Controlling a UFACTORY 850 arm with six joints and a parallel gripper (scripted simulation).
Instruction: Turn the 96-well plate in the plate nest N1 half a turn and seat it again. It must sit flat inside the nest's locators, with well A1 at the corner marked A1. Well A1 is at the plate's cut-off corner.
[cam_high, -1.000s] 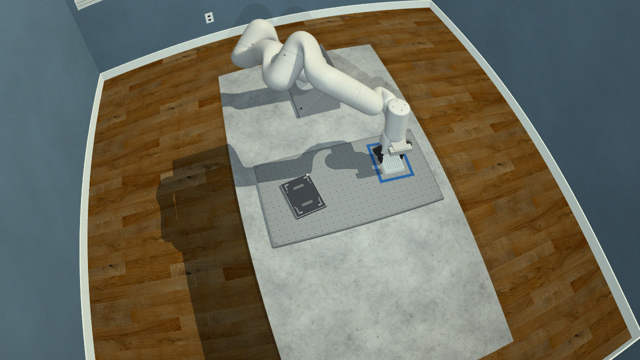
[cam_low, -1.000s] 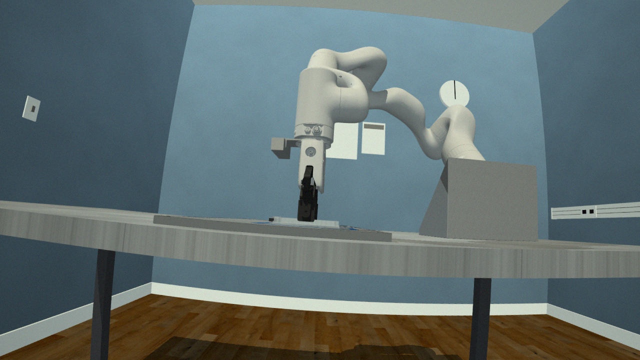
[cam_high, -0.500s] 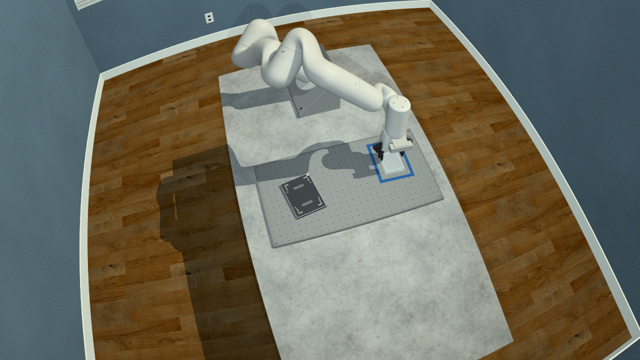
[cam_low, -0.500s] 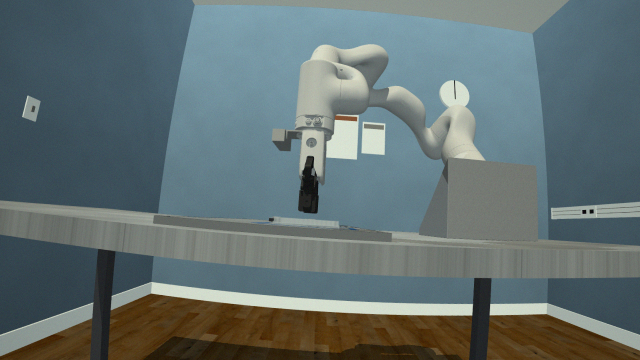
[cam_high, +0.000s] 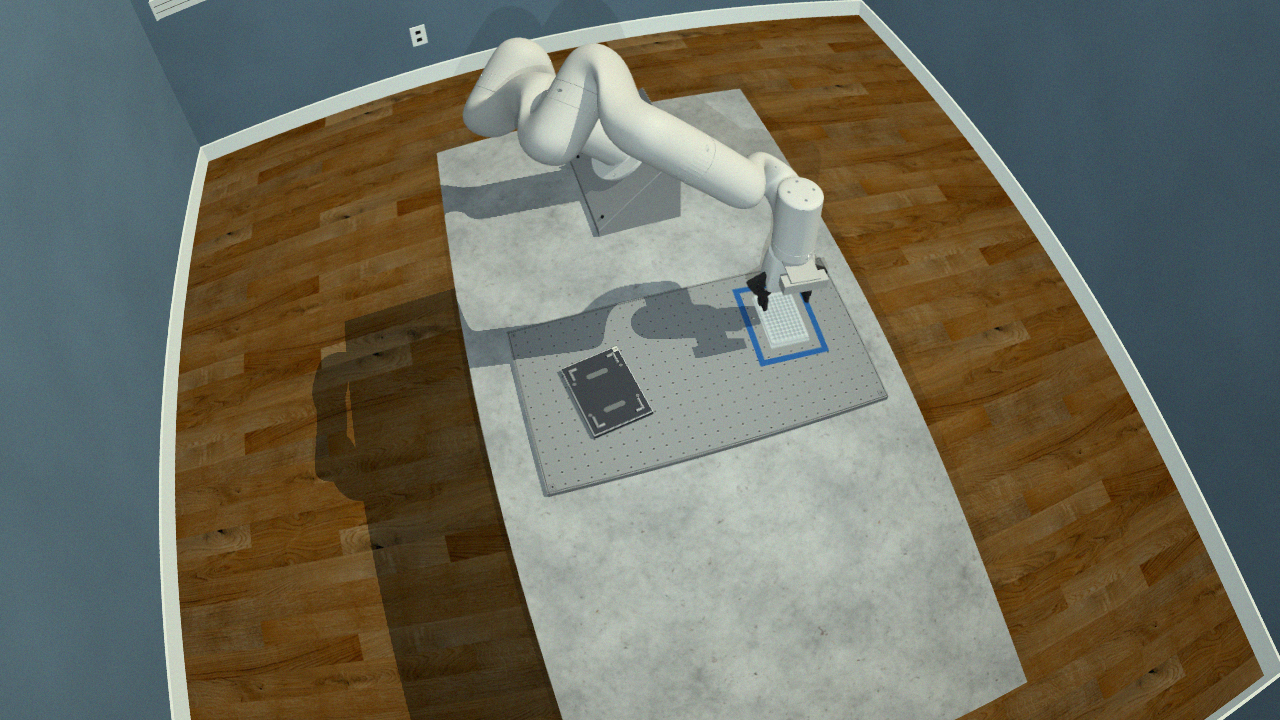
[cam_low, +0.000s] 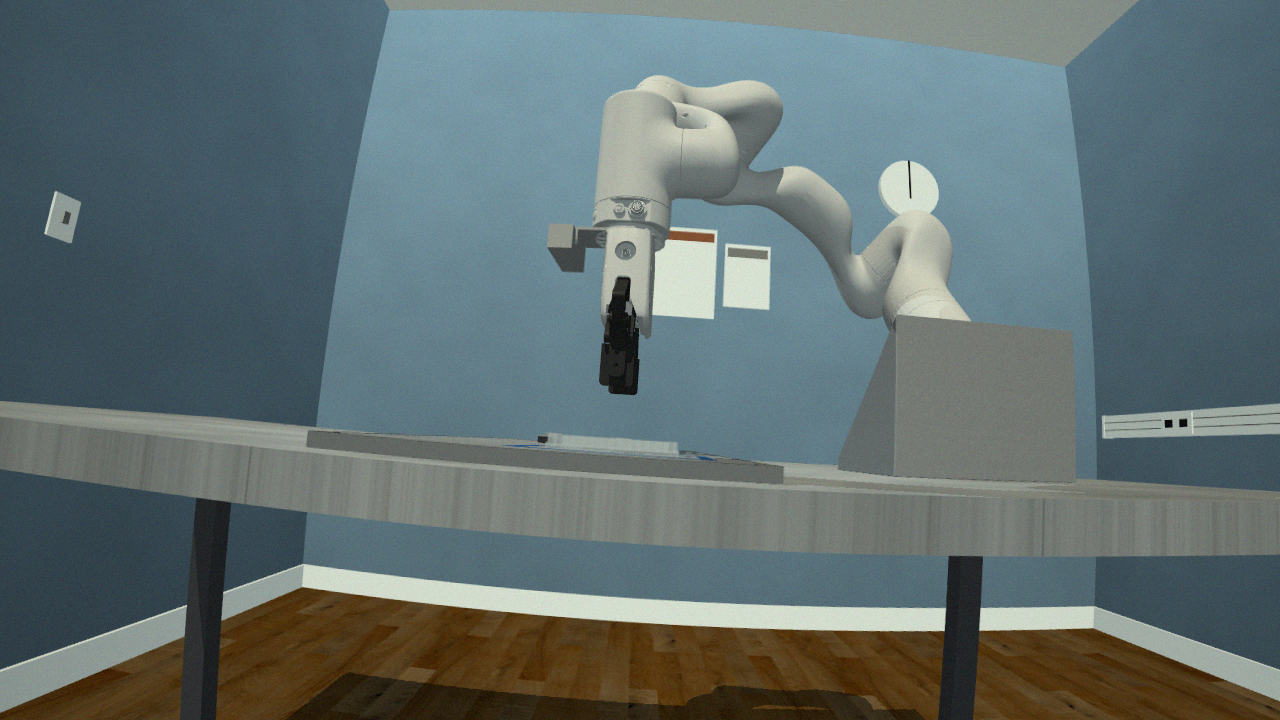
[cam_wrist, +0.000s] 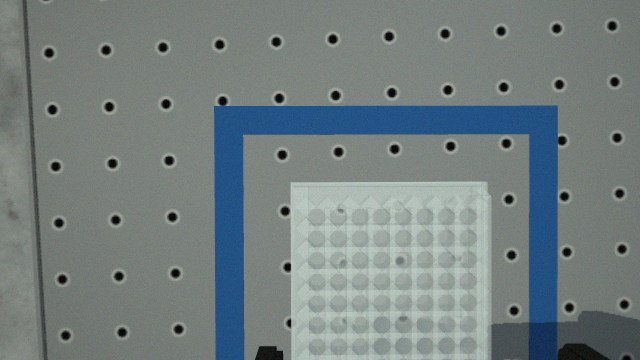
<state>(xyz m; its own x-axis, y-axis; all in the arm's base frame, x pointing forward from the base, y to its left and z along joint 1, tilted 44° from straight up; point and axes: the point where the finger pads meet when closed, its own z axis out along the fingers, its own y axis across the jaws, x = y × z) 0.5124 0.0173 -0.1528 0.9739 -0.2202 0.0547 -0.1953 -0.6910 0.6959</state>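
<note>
The 96-well plate is 7 cm below my hand. The rest, counted from my hand: dark plate nest (39 cm to the right, 7 cm below).
</note>
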